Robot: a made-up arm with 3 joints.
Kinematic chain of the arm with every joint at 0, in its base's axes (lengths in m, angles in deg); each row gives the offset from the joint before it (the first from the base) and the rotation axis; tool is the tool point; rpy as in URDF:
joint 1: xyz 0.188 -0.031 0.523 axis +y
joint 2: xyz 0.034 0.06 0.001 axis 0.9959 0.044 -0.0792
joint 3: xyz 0 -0.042 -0.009 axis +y
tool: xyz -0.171 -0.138 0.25 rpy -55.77 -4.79 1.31
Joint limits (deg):
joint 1: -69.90..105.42
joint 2: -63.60..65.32
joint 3: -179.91..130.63
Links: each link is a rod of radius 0.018 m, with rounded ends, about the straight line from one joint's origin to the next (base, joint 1, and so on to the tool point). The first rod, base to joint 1, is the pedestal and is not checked.
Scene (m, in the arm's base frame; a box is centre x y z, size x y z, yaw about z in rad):
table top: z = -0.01
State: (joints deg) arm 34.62 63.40 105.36
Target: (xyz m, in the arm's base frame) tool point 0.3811 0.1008 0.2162
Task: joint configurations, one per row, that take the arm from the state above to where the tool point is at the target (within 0.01 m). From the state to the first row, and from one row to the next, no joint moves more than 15 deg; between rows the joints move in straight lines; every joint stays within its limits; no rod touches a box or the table.
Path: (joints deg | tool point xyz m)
1: 43.42 48.77 102.25 | 0.3510 -0.1811 0.2573
2: 52.22 34.14 99.15 | 0.3633 -0.1973 0.2798
3: 61.02 19.51 96.04 | 0.3869 -0.1919 0.2941
4: 69.81 4.88 92.93 | 0.4137 -0.1647 0.2952
5: 78.61 -9.75 89.82 | 0.4337 -0.1175 0.2825
6: 87.41 -24.38 86.72 | 0.4383 -0.0539 0.2597
7: 96.21 -39.01 83.61 | 0.4214 0.0209 0.2344
8: 105.01 -53.64 80.50 | 0.3811 0.1008 0.2162

